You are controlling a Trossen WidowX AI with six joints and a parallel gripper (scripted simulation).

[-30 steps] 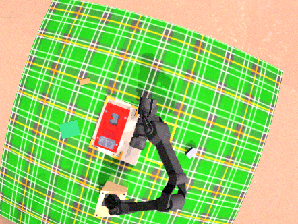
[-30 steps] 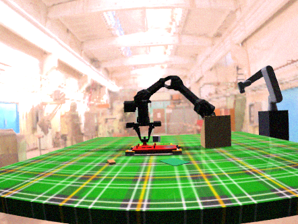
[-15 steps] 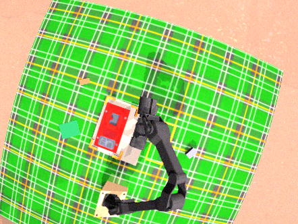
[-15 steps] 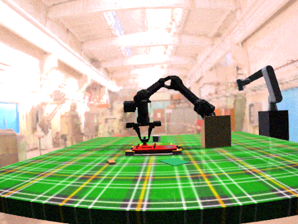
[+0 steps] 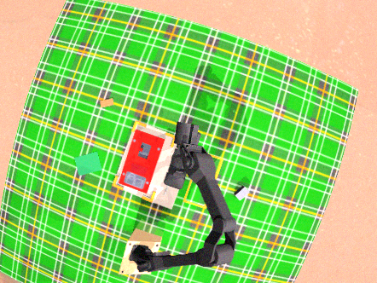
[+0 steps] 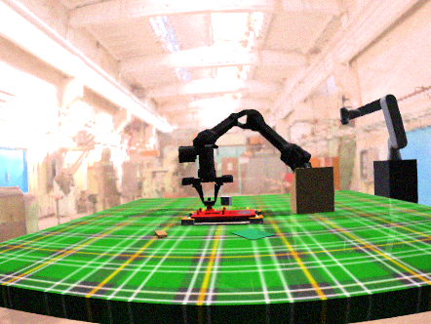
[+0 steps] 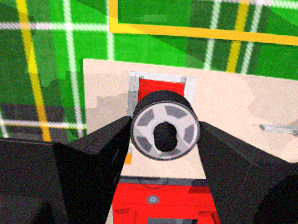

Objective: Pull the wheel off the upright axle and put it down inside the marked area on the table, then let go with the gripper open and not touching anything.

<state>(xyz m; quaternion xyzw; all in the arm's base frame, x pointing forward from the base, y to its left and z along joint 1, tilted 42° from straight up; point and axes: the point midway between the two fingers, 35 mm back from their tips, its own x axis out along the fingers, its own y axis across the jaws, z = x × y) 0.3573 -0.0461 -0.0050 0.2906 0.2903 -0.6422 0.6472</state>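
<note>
The white piece is 24 cm to the right of my gripper tip, 5 cm behind it and 2 cm below it. The rest, counted from my gripper tip: wheel (right at my gripper tip).
</note>
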